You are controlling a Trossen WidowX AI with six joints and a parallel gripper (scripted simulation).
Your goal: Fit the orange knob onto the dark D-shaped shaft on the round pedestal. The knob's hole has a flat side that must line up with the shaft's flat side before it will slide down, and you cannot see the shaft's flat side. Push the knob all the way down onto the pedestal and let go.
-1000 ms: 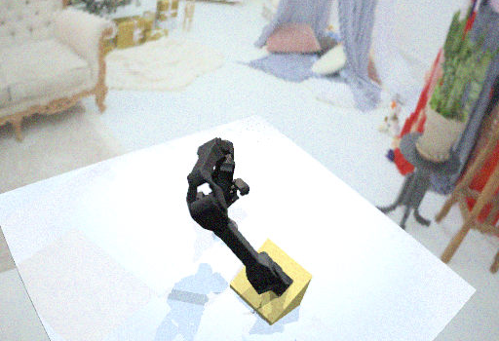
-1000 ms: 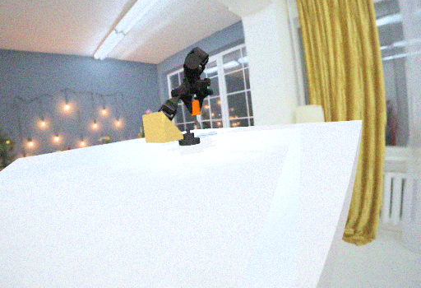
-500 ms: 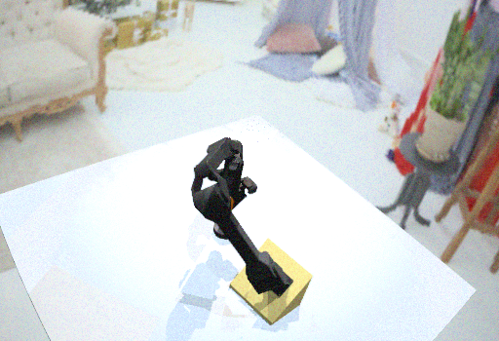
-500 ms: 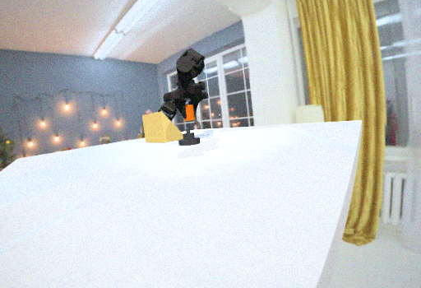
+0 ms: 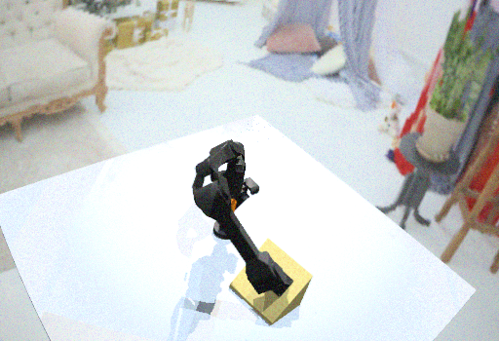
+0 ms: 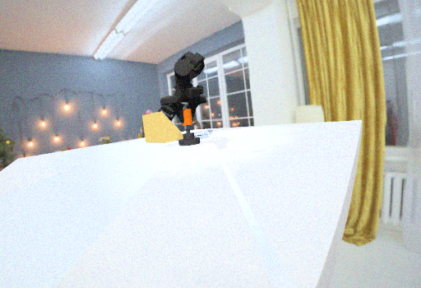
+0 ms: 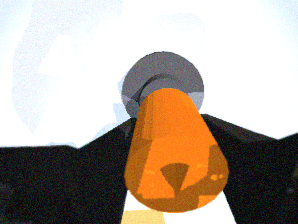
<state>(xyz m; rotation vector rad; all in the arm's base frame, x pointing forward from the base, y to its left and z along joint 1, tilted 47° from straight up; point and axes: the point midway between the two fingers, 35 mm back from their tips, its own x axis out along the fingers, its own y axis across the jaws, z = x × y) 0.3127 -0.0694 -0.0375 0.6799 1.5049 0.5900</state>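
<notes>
The pedestal is 50 mm below my gripper tip. From my gripper tip the other things lie so: orange knob 20 mm above.
</notes>
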